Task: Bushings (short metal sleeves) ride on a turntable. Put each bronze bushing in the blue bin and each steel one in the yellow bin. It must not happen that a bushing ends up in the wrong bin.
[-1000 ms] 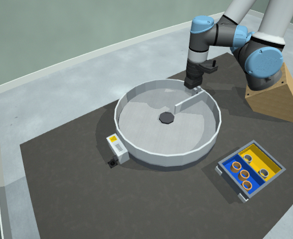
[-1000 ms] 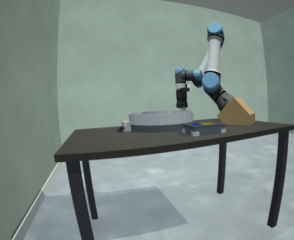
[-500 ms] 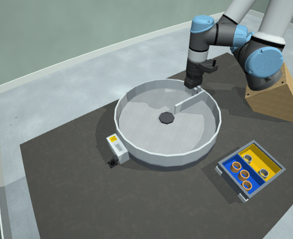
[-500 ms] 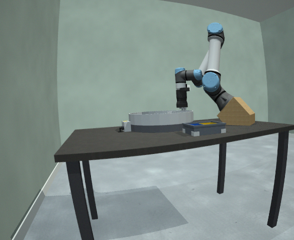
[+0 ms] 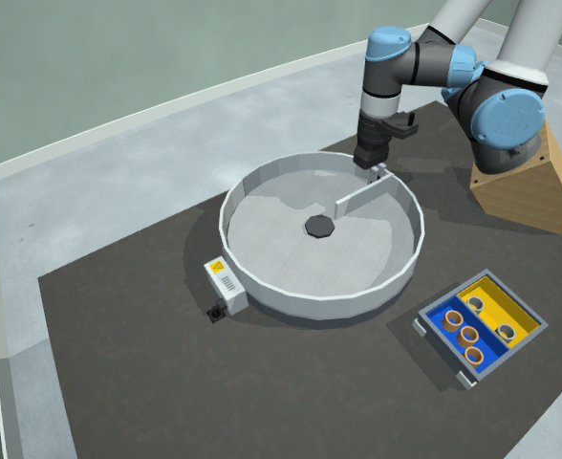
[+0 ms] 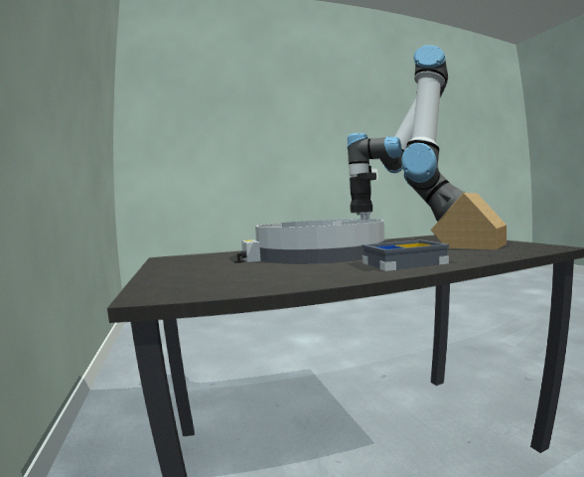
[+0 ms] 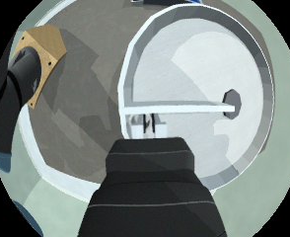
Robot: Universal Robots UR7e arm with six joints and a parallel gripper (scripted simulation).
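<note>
The bin lies 120 mm ahead of my hand, 350 mm to the left of it and 60 mm below it. Also, from my hand: turntable 180 mm ahead, 30 mm below.
</note>
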